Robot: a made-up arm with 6 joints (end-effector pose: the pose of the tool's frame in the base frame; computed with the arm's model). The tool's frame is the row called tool. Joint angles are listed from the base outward.
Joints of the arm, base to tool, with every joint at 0 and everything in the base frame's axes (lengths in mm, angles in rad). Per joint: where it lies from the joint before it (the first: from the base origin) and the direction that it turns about. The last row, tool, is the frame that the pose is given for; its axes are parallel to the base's.
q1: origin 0 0 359.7 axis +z
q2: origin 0 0 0 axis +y
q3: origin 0 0 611.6 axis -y
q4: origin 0 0 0 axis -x
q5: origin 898.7 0 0 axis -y
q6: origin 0 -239.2 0 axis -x
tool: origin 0 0 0
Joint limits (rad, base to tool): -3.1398..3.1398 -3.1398..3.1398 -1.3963..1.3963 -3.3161..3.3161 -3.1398..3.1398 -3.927..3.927
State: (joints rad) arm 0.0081 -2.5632 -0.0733 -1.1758 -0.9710 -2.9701
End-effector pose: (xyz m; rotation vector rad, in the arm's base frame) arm -0.9142 -0.0995 0.5682 1.7123 1.4438 1.7893
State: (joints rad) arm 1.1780 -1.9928 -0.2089 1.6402 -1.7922 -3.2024
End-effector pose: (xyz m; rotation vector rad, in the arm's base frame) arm -0.3909 -0.9002 0.9371 -2.7432 0.6215 0.2383
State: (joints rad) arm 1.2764 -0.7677 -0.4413 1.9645 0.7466 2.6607
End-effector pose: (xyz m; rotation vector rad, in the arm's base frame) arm 0.0154 0.3670 1.2971 0.9778 1.4675 1.4929
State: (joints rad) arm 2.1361 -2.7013 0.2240 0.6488 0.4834 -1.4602
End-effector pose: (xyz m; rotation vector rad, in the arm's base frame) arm 0.7874 -0.8854 -0.1419 -1.8234 1.4889 -0.4525
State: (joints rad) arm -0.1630 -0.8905 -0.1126 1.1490 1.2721 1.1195
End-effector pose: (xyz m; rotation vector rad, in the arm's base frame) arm -0.0044 -0.0985 1.5306 -2.2026 -1.8719 -0.8280
